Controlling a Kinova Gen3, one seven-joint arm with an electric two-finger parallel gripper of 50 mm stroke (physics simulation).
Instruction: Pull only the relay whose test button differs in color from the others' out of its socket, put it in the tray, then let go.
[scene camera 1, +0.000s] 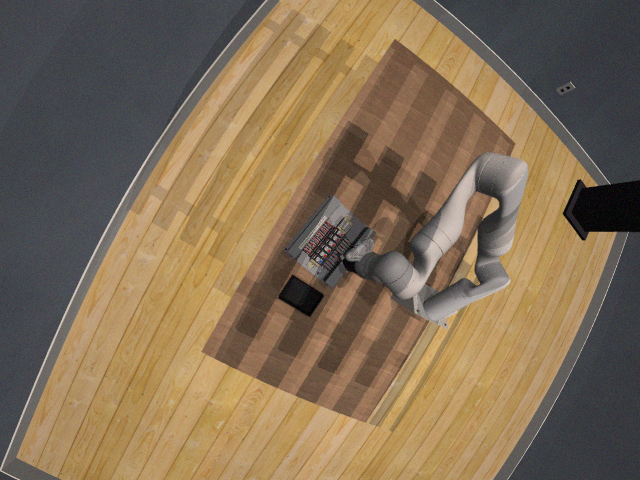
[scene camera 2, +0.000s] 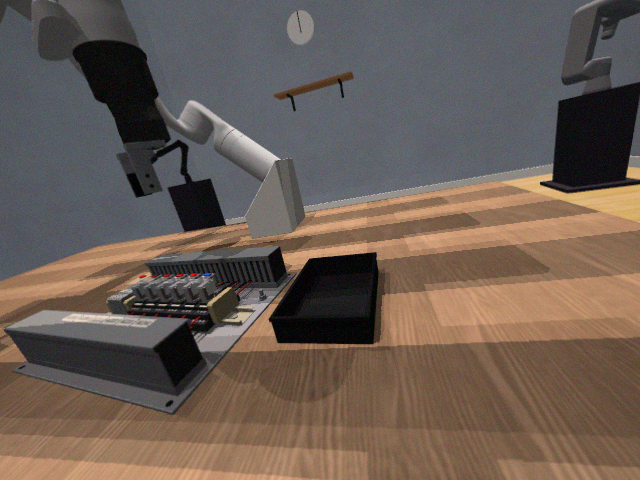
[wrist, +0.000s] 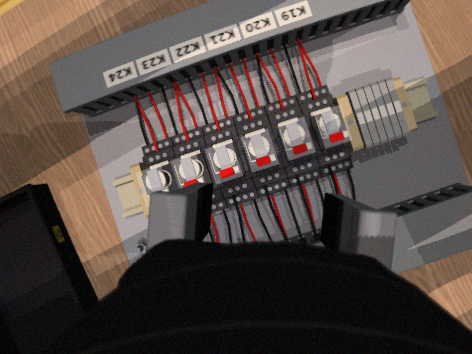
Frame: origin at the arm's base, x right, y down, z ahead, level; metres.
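Where they show: gripper, between the fingertips: (scene camera 1: 345, 252) (scene camera 2: 148, 194) (wrist: 266, 212); arm's base, origin of its link: (scene camera 1: 431, 310) (scene camera 2: 276, 174).
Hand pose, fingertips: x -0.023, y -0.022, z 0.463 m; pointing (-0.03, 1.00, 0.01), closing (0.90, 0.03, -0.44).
Each offset is from my fingertips to the top centre of the thing.
The relay with the blue test button {dx -0.080, dy +0.123, dz +0.035 m} (scene camera 1: 320, 261) (scene camera 2: 207, 282) sits in its socket at the tray end of the row. In the wrist view this end relay (wrist: 158, 179) stands below label K24, and the left finger hides its button. The other relays {dx +0.005, dy +0.123, dz +0.030 m} (scene camera 2: 166, 290) (wrist: 257, 145) have red buttons and sit in their sockets. My gripper (scene camera 2: 148, 194) (wrist: 266, 212) is open and empty, above the panel. In the wrist view its fingers lie over the lower side of the row. The black tray {dx -0.251, dy +0.157, dz -0.003 m} (scene camera 1: 316, 305) (scene camera 2: 325, 330) (wrist: 72, 252) stands beside the panel and is empty.
Grey wire ducts {dx +0.021, dy +0.129, dz +0.130 m} (scene camera 2: 98, 330) (wrist: 200, 45) run along both long sides of the grey panel, with red and black wires to the sockets. Cream end stops and grey terminal blocks {dx +0.100, dy +0.145, dz +0.025 m} (wrist: 377, 112) stand at the K19 end. A beige end stop {dx -0.098, dy +0.151, dz +0.036 m} (scene camera 2: 223, 305) stands beside the blue-button relay.
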